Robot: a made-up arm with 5 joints.
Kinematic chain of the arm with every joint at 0, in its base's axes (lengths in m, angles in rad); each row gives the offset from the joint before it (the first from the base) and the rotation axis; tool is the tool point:
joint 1: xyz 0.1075 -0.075 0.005 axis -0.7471 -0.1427 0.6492
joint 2: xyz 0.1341 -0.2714 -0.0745 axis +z
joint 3: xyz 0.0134 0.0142 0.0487 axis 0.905 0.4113 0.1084
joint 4: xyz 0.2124 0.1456 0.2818 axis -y
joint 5: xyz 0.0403 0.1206 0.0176 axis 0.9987 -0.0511 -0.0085
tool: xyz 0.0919 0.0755 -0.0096
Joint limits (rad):
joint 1: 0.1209..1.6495
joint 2: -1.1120..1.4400
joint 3: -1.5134..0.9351
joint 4: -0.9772..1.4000
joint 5: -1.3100..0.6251
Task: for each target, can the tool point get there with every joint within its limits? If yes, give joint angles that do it. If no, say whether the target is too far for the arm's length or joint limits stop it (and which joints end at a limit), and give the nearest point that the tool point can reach.
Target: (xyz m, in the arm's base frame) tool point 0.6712 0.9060 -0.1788
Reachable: no: too far | nearest point 0.5436 0.5644 -0.0429 | short by 0.389 m
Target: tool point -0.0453 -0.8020 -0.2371
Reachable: no: joint limits stop it (at a limit: joint 2, joint 3, joint 4) | nearest point -0.0588 -0.4522 -0.0360 | short by 0.404 m
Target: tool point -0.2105 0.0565 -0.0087
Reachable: yes | joints 1.4591 1.1148 -0.2292 0.3862 -0.0619
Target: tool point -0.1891 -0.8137 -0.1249
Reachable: no: joint limits stop it (at a limit: joint 2, joint 3, joint 4) | nearest point -0.0637 -0.4496 -0.0406 | short by 0.394 m
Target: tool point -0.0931 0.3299 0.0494
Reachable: yes | joints 1.3745 1.1742 0.6117 0.7998 -0.0976
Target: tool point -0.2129 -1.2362 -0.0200
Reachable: no: too far | nearest point -0.0160 -0.4705 0.0098 | short by 0.791 m
